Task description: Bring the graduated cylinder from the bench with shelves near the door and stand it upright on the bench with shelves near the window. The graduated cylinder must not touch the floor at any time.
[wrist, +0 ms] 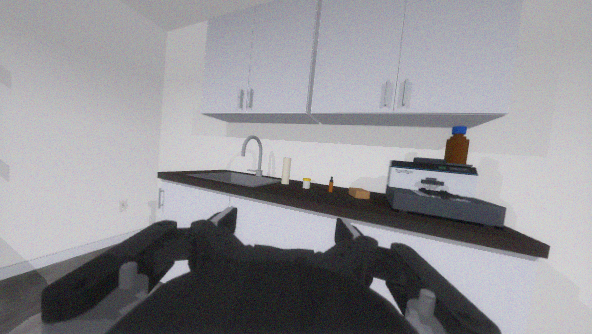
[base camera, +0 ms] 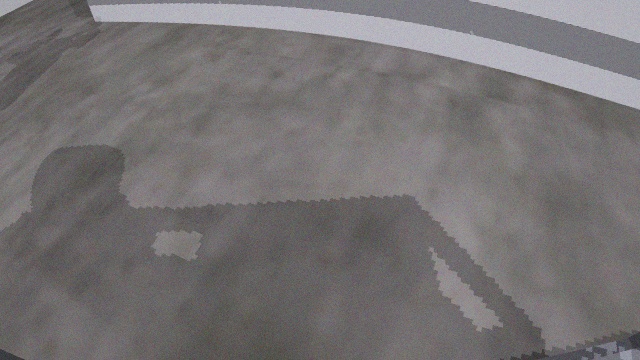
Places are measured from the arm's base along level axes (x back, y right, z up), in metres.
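Where they show: gripper, between the fingertips: (wrist: pixel 286 223).
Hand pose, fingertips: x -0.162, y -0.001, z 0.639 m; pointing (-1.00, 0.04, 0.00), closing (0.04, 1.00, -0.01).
Each offset is from my fingertips to the top centre of the thing. "*": to the spot under its first point. Level surfaces: height alone.
My gripper (wrist: pixel 286 223) is open in the wrist view, its two black fingers wide apart with no object between them. It points towards a counter with a dark top @(dz -0.125 m) (wrist: pixel 310 198) that stands some way off. The graduated cylinder does not show in either view. Neither bench with shelves shows in these views.
On the counter are a sink with a faucet @(* dx -1.323, dy -0.219, dz +0.047 m) (wrist: pixel 260 155), a pale cylinder @(* dx -1.020, dy +0.004, dz -0.039 m) (wrist: pixel 286 171), small bottles, a brown block @(* dx -0.763, dy +0.399, dz -0.099 m) (wrist: pixel 359 193) and a machine (wrist: pixel 435 187) bearing a brown bottle @(* dx -0.643, dy +0.799, dz +0.167 m) (wrist: pixel 457 150). Wall cabinets (wrist: pixel 360 55) hang above. A white baseboard (base camera: pixel 250 19) crosses the base view.
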